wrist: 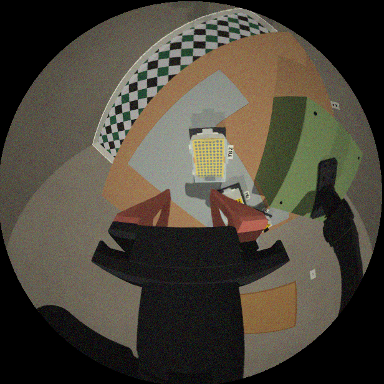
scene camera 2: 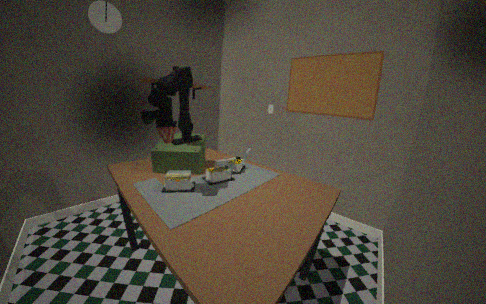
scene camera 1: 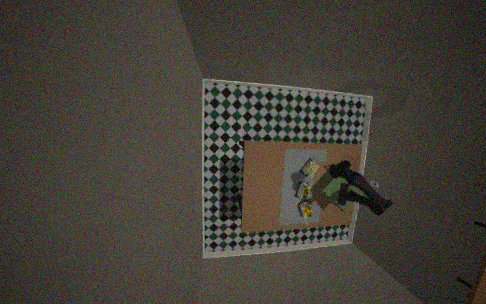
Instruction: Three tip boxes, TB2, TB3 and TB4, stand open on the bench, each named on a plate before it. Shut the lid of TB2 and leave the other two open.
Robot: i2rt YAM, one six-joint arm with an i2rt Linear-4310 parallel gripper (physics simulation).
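Frame: origin at the arm's base, x ahead, y left, z up, level; centimetres.
Seen in the pictures: gripper, fingertip midpoint: (scene camera 2: 168, 143) (scene camera 1: 325, 168); arm's base at its link origin: (scene camera 2: 187, 140) (scene camera 1: 343, 194).
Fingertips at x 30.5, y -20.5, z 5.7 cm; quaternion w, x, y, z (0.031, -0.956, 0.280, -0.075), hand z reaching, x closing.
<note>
Offsets run from my fingertips to a thing's middle. Level surfaces: height alone.
TB2 @[dx -1.6, dy +4.9, dz -19.6 cm] (scene camera 1: 309, 168) (scene camera 2: 178, 182) (wrist: 209, 157) stands on the mat, its name plate readable in the wrist view. A pale, see-through lid appears to lie shut over its yellow rack. The middle box (scene camera 1: 304, 191) (scene camera 2: 219, 175) (wrist: 231, 193) and the farthest box @[dx -9.0, dy +45.2, dz -20.2 cm] (scene camera 1: 306, 210) (scene camera 2: 237, 165) show brighter yellow racks, with their lids raised; their plates are too small to read surely. My gripper (scene camera 2: 167, 141) (wrist: 189, 193) is partly open, with nothing between its red fingers. It hangs well above the boxes, apart from TB2.
A grey-blue mat @[dz -23.5 cm] (scene camera 1: 290, 215) (scene camera 2: 185, 212) (wrist: 170, 135) lies under the boxes on the brown table @[dz -23.8 cm] (scene camera 1: 260, 190) (scene camera 2: 250, 250). A green block (scene camera 2: 175, 160) (wrist: 320, 135) stands behind the boxes under the arm's base. The middle box and the farthest box stand close together.
</note>
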